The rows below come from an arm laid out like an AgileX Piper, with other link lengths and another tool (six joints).
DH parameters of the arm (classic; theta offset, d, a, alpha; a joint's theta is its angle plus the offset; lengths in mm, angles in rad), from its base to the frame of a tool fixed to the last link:
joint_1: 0 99.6 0 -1.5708
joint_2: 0.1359 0 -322.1 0
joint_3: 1.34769 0 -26.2 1.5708
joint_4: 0 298.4 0 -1.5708
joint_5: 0 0 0 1.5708
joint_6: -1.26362 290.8 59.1 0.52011
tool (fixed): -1.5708 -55.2 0 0
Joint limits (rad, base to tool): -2.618..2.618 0..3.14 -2.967..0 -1.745..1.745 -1.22..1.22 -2.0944..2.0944
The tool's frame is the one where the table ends.
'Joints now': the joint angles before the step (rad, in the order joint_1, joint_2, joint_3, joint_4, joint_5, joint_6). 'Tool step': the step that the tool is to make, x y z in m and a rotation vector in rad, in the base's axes. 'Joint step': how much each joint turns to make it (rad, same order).
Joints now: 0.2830 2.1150 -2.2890 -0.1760 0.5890 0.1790
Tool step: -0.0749 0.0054 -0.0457 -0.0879 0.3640 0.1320
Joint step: -0.0030 -0.0539 0.0000 0.2090 0.4199 -0.2151
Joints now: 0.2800 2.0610 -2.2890 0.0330 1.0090 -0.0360
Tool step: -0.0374 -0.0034 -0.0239 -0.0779 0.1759 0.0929
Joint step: -0.0019 -0.0038 -0.0022 0.0479 0.2020 -0.0970
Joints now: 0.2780 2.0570 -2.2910 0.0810 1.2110 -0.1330
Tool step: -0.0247 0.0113 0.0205 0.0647 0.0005 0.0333
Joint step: -0.0001 -0.0857 0.0684 0.0740 0.0014 -0.0120
